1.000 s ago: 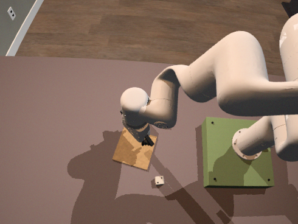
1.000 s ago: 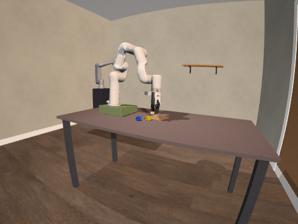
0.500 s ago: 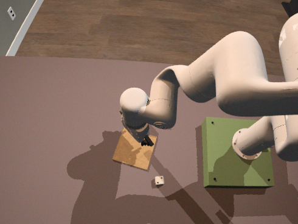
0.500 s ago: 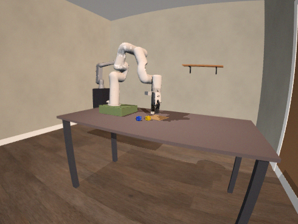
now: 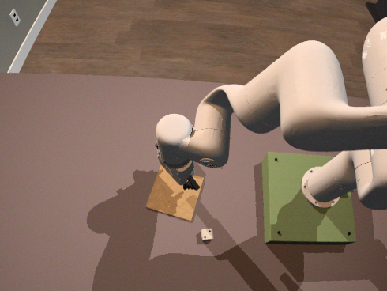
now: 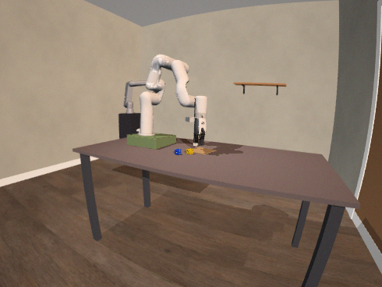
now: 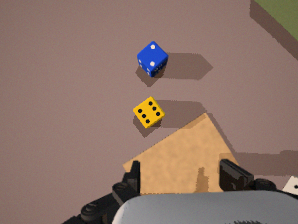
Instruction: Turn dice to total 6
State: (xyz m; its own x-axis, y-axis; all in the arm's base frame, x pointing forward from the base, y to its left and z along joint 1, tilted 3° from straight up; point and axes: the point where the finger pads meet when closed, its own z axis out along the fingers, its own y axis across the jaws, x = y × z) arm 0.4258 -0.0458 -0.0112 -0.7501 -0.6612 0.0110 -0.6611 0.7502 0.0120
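My hand is 60 mm above the tan mat, 40 mm to the right of it and 10 mm short of it. From my hand the other things lie so: yellow die 70 mm to the right, 40 mm below, 30 mm behind; blue die 110 mm to the right, 80 mm behind, 40 mm below; white die 170 mm to the left, 90 mm behind, 40 mm below.
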